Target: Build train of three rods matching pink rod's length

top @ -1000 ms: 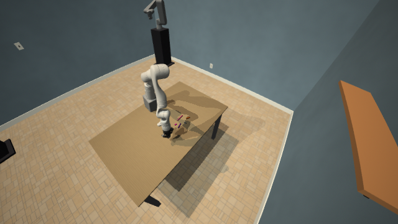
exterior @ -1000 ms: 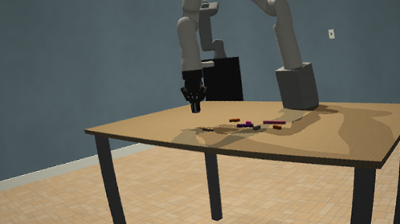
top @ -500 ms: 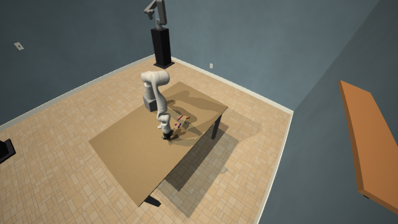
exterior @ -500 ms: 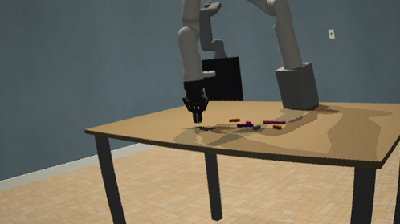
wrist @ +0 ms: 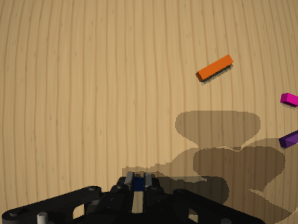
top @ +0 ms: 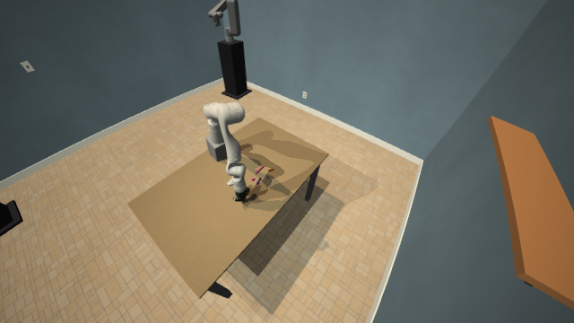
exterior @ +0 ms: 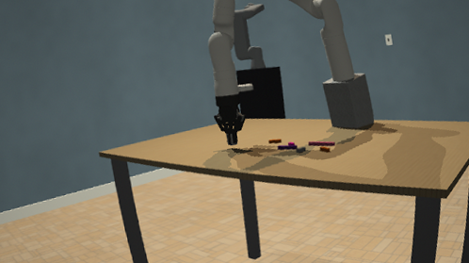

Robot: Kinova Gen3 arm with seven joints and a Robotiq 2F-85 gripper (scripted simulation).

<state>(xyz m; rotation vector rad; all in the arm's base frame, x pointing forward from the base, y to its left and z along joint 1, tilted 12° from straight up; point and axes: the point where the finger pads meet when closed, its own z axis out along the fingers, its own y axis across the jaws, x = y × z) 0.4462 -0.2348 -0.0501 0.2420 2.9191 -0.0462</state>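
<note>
My gripper is now 1 cm above the blue rod. The rest, counted from my hand: grey rod 26 cm to the left, 3 cm below, 1 cm ahead; then purple rod 19 cm to the left, 3 cm below, 2 cm behind; then magenta rod 18 cm to the left, 6 cm behind, 3 cm below.
</note>
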